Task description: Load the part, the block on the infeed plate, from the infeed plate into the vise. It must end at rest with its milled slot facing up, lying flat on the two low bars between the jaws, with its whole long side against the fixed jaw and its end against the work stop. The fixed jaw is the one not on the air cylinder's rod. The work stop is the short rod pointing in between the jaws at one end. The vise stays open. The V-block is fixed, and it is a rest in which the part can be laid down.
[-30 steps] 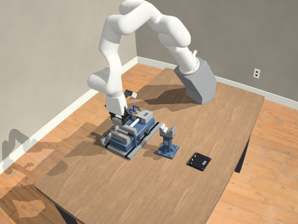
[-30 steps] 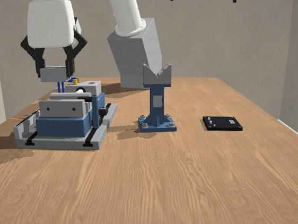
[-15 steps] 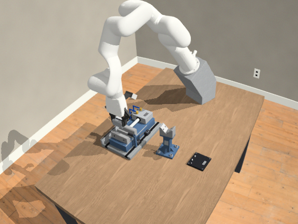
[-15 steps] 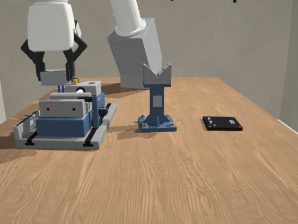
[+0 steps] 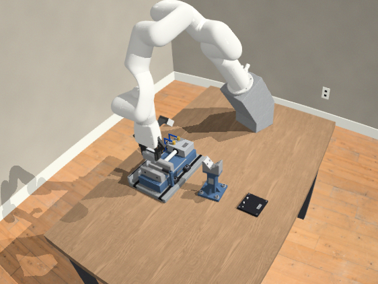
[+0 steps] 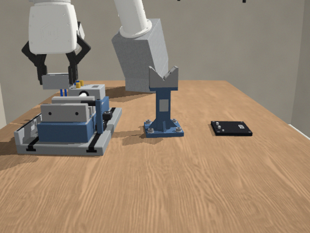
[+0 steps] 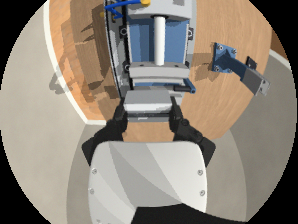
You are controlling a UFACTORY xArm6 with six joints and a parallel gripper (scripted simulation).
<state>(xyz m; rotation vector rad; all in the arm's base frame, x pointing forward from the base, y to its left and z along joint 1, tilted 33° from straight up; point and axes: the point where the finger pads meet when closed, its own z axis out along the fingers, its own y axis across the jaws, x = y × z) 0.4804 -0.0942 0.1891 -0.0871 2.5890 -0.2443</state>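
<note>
My gripper is now right at the part. From my hand the other things lie so: fixed jaw: 70 mm below, 30 mm ahead, 20 mm to the left; then black stop rod: 70 mm to the left, 60 mm below; then moving jaw: 70 mm below, 30 mm behind, 20 mm to the left.
</note>
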